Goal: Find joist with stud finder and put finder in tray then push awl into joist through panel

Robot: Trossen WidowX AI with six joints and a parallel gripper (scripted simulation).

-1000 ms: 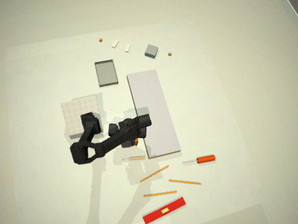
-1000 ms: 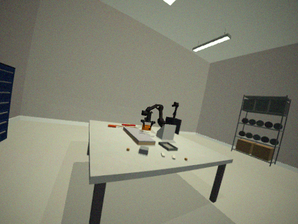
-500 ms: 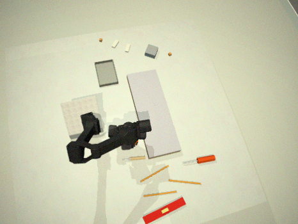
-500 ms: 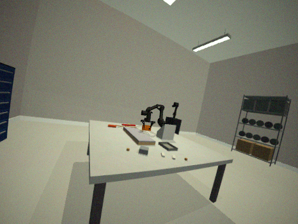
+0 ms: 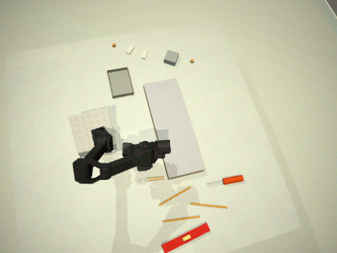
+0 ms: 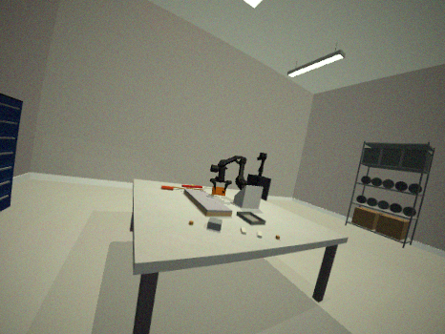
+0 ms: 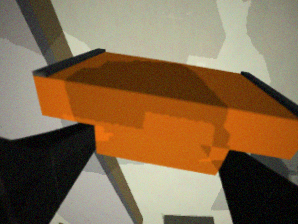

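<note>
Right now the orange stud finder is 1 cm behind my gripper tip. The rest, counted from my gripper tip: awl (12 cm to the right, 7 cm below, 1 cm behind); red level (43 cm to the right, 7 cm ahead, 6 cm below); small light (2 cm to the left, 2 cm behind).
</note>
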